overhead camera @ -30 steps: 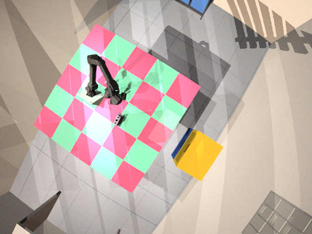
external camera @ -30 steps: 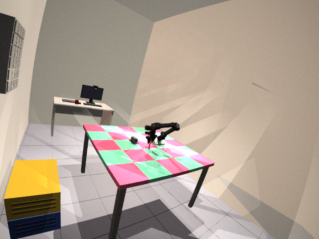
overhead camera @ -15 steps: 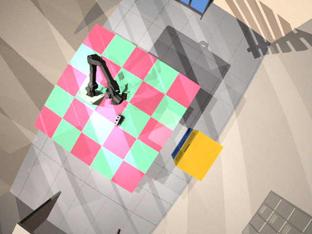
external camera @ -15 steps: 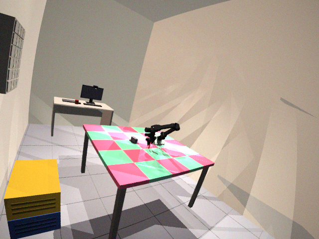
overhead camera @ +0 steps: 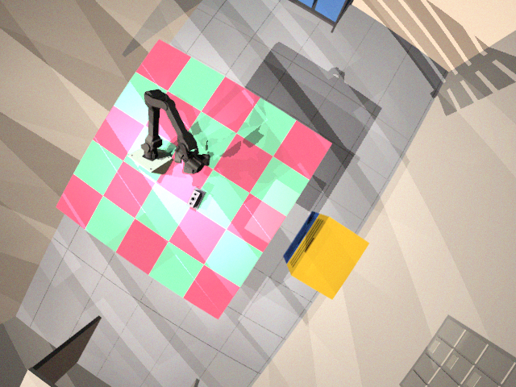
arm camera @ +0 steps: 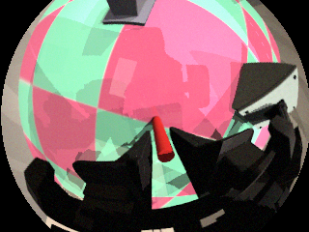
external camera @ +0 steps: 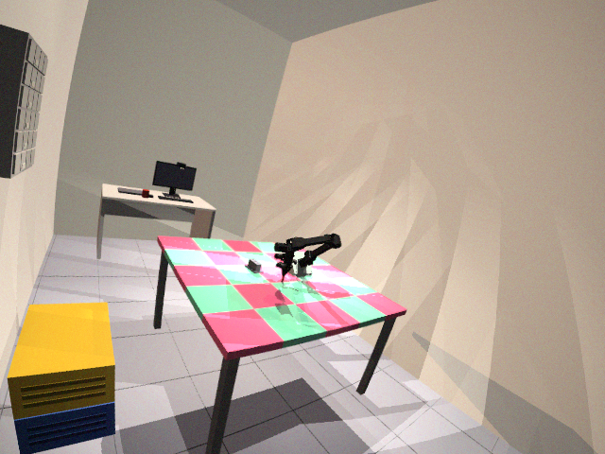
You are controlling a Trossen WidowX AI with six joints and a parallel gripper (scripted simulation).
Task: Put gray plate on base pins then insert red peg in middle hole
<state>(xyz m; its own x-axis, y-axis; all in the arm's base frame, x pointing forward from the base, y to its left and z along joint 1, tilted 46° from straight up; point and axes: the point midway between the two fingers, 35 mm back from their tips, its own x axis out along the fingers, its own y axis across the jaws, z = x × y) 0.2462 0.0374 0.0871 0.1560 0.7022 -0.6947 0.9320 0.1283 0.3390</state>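
Right now the gray plate is 80 mm ahead of my gripper tip, 200 mm to the right of it and 10 mm above it. Round my gripper tip: dark base: 80 mm ahead, 200 mm to the right, 30 mm below; red peg: right at my gripper tip.
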